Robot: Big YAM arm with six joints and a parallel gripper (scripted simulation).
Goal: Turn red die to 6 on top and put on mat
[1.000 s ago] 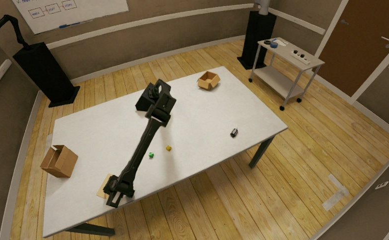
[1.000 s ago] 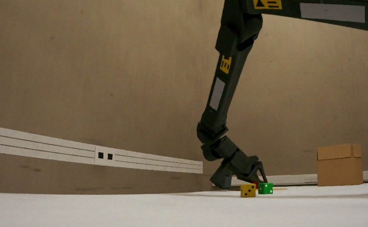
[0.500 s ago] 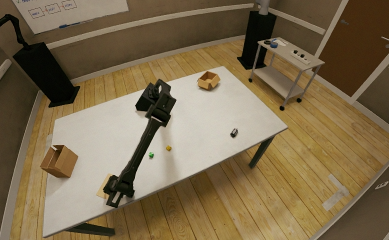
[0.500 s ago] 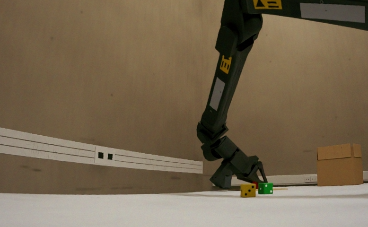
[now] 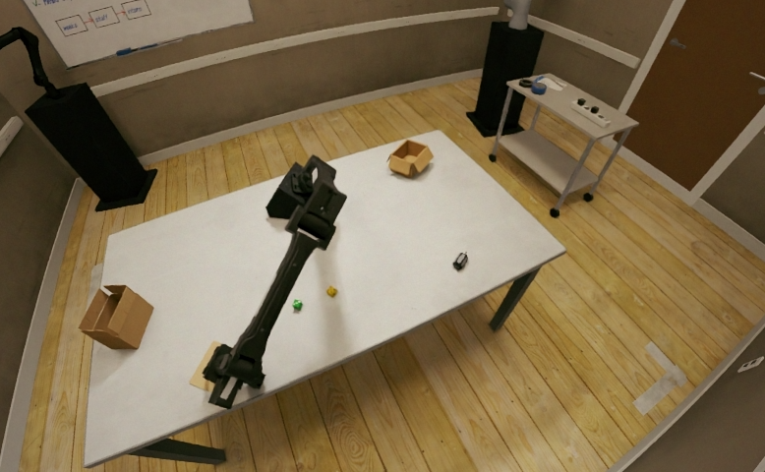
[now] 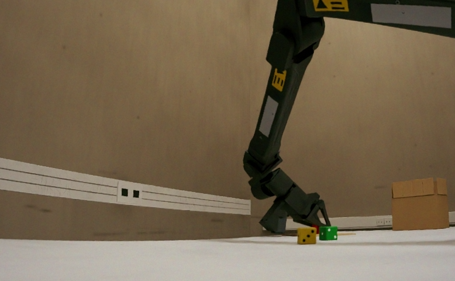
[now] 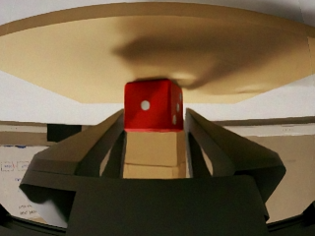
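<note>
The red die is 10 mm to the left of my hand, 10 mm below it and 10 mm ahead of it. From my hand the other things lie so: tan mat (20 mm below, 10 mm to the left, 10 mm ahead); then green die (260 mm to the left, 160 mm behind, 10 mm below); then cardboard box (320 mm to the right, 180 mm behind, 40 mm above).
</note>
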